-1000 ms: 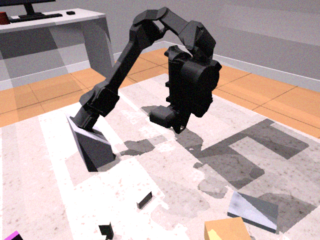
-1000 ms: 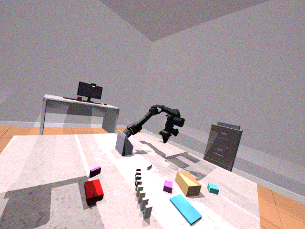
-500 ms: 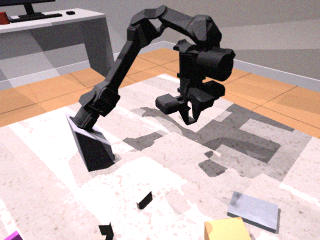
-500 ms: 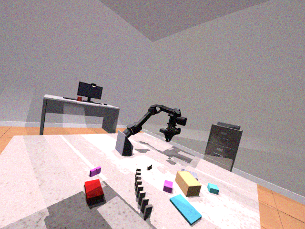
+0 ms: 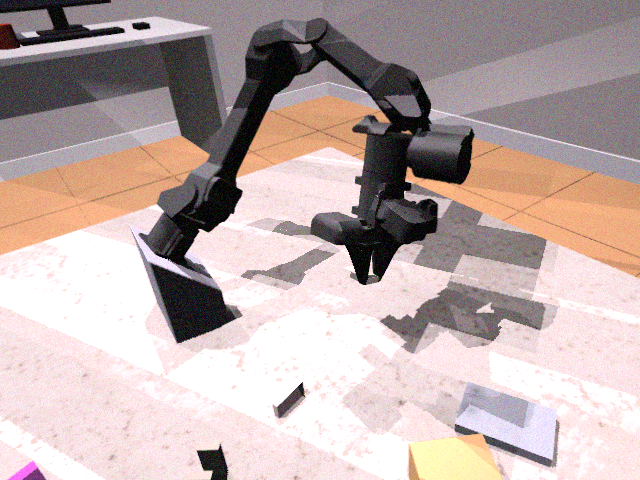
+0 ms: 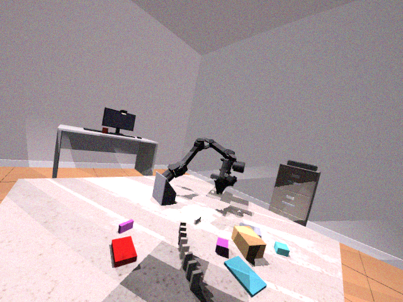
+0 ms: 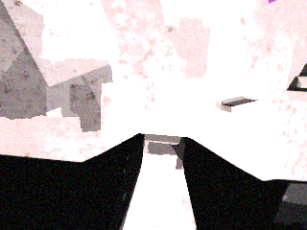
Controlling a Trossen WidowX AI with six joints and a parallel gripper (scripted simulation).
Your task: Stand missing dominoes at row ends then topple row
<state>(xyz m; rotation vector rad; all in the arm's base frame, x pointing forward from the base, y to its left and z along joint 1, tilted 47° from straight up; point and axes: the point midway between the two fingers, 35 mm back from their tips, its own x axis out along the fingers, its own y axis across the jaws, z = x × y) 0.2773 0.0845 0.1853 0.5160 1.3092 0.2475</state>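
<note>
My gripper tip is now 210 mm short of the grey slab, 20 mm to the right of it and 110 mm above it. The rest, counted from my gripper tip: teal cube (360 mm ahead, 10 mm to the right, 100 mm below); purple cube (180 mm ahead, 210 mm to the right, 100 mm below); tan box (240 mm ahead, 120 mm to the right, 90 mm below).
</note>
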